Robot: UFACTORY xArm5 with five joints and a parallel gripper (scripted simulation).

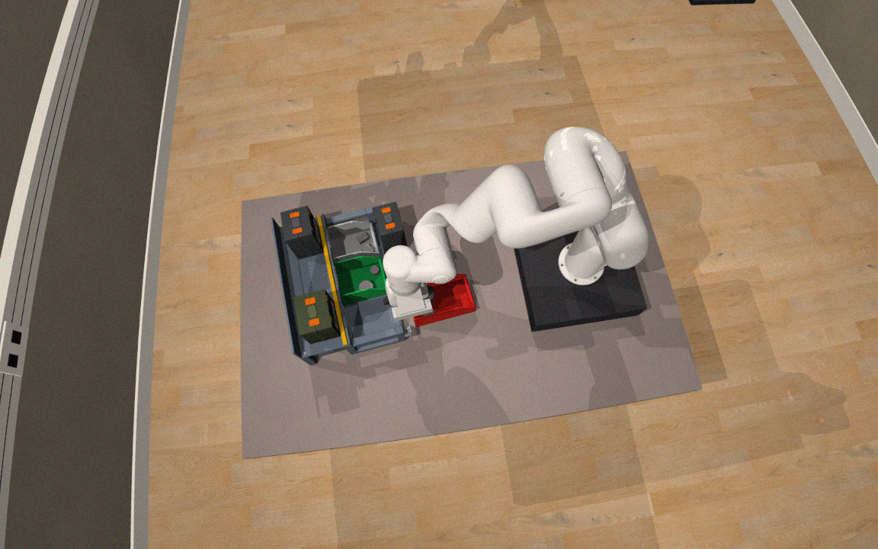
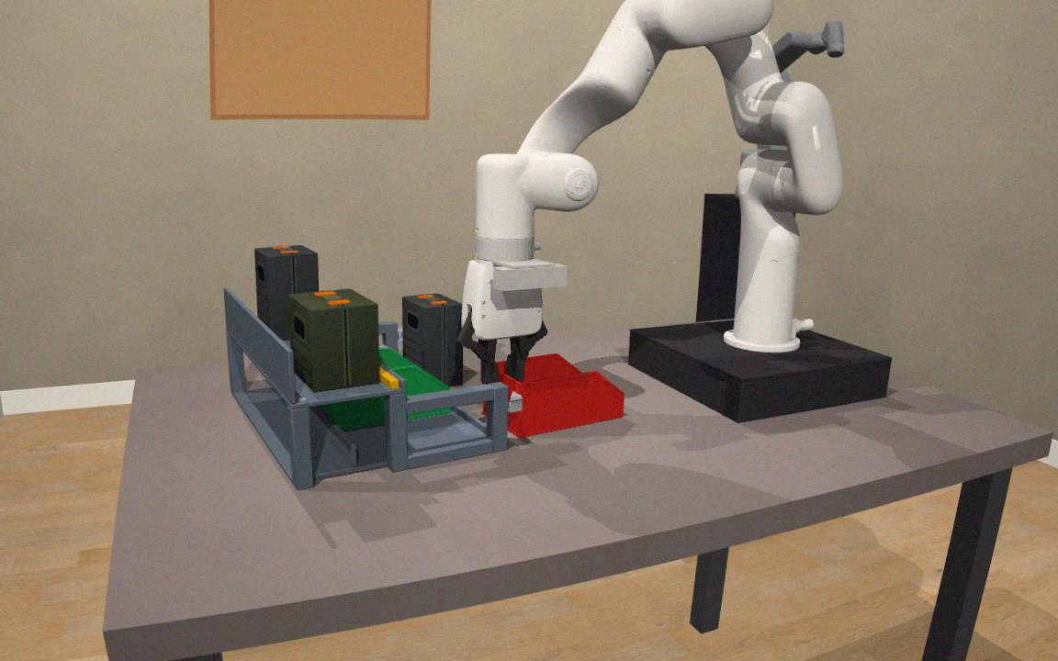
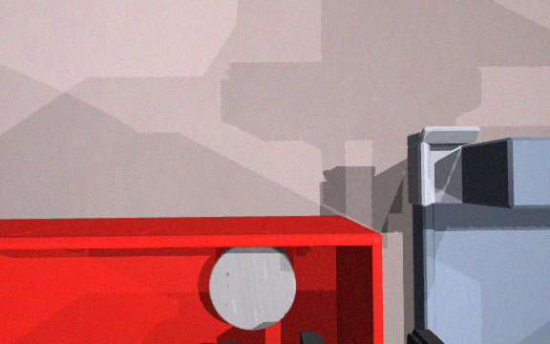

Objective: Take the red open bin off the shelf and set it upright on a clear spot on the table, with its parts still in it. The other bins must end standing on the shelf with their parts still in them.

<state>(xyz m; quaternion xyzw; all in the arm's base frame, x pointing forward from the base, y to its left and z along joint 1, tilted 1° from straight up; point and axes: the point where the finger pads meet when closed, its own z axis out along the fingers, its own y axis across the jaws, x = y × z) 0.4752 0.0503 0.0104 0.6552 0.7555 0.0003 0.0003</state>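
The grey disc lies 4 cm behind my hand, 2 cm to the left of it and 6 cm below it. Also, from my hand: red open bin 8 cm behind, 1 cm to the right, 4 cm below; then green bin 15 cm ahead, 9 cm to the right, 3 cm below; then grey shelf 17 cm ahead, 9 cm to the right, 1 cm below.
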